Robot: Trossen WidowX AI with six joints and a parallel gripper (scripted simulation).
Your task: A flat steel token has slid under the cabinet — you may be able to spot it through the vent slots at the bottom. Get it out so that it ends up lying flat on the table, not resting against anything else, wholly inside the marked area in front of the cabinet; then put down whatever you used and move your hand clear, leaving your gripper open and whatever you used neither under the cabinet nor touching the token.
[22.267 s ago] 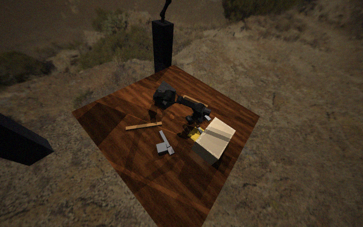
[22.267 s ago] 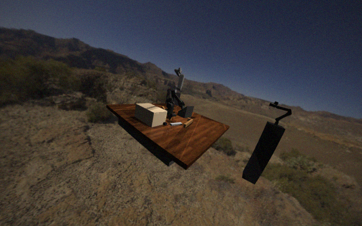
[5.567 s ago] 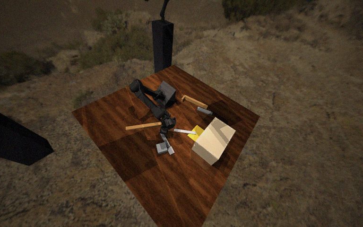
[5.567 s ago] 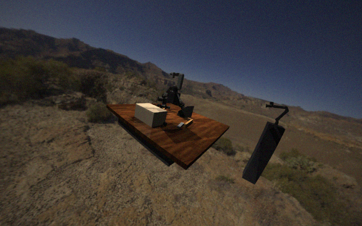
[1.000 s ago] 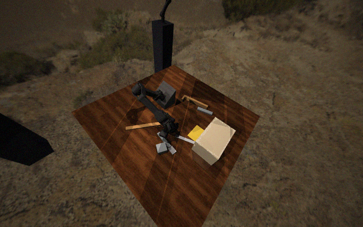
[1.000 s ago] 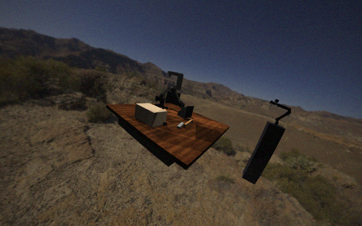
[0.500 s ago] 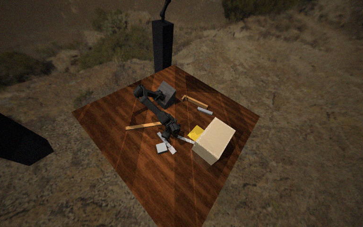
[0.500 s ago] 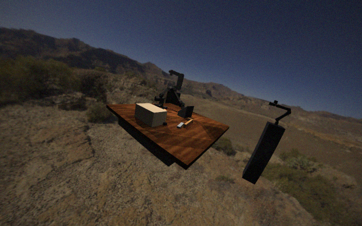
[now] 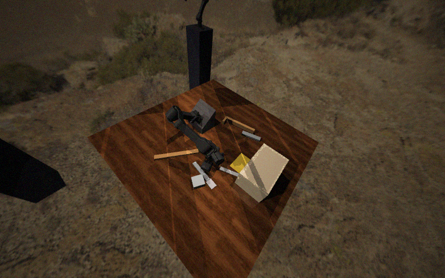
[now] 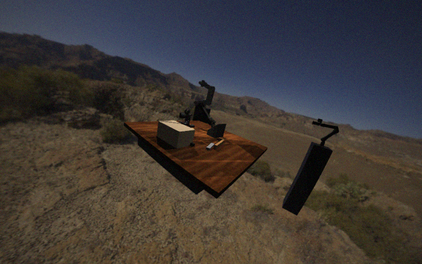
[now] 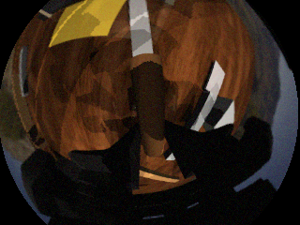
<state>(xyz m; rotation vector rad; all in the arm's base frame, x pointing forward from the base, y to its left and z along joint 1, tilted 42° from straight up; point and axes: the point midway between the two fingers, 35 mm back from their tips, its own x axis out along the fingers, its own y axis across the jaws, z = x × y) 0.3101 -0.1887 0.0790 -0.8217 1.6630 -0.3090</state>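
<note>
My gripper tip is now 50 mm short of the grey scraper and 90 mm to the left of it. The rest, counted from my gripper tip: steel token 240 mm ahead, 130 mm to the left; then wooden stick 220 mm behind, 110 mm to the right; then grey block 40 mm ahead, 150 mm to the right, 10 mm above.
</note>
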